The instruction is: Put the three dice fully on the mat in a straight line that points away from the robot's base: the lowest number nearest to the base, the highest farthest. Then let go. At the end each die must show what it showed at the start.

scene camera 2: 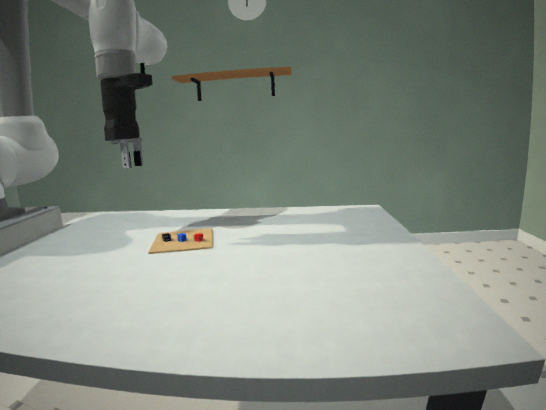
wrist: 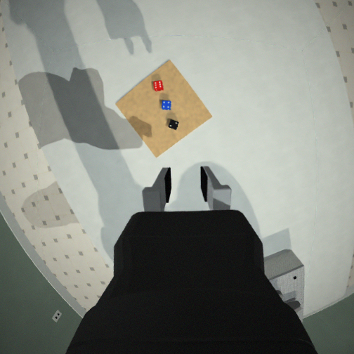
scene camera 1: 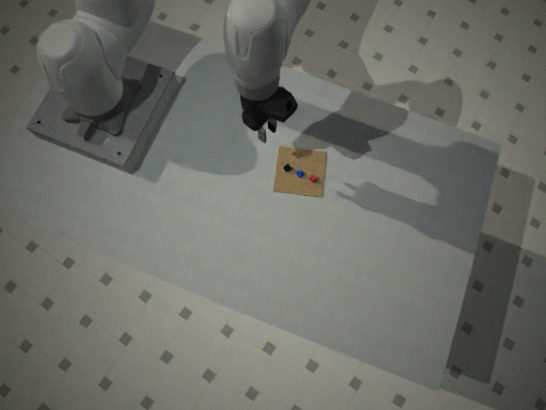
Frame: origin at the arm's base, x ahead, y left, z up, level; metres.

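Seen in the pictures: gripper, fingertip midpoint: point(scene camera 2: 133, 167) point(scene camera 1: 267, 134); arm's base, link origin: point(scene camera 1: 103, 101).
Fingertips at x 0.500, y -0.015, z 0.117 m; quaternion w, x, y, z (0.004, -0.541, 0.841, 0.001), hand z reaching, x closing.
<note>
Offsets run from my fingertips to a thing's top centre. Level surfaces: height alone.
A black die {0.062 m ahead, 0.005 m right, 0.162 m down} point(scene camera 1: 287, 168) point(scene camera 2: 166, 237) point(wrist: 173, 124), a blue die {0.101 m ahead, 0.010 m right, 0.162 m down} point(scene camera 1: 300, 173) point(scene camera 2: 182, 237) point(wrist: 166, 105) and a red die {0.142 m ahead, 0.013 m right, 0.162 m down} point(scene camera 1: 313, 178) point(scene camera 2: 198, 237) point(wrist: 158, 85) lie fully on the brown mat {0.100 m ahead, 0.001 m left, 0.178 m down} point(scene camera 1: 285, 186) point(scene camera 2: 157, 248) point(wrist: 195, 114), apart, in a nearly straight row. Black is nearest the robot's base, red farthest. In the wrist view the black die's top seems to show two pips, the blue's four and the red's six. My gripper point(scene camera 1: 267, 131) point(scene camera 2: 132, 160) point(wrist: 185, 177) is open and empty, high above the table, on the base side of the mat.
The robot's base plate point(scene camera 1: 100, 150) point(wrist: 287, 265) stands on the white table {0.182 m down} point(scene camera 1: 225, 240) point(scene camera 2: 275, 300) point(wrist: 260, 100) beyond the black die's side of the mat. Arm shadows fall over the table and a mat edge. A wooden shelf point(scene camera 2: 235, 74) is on the back wall.
</note>
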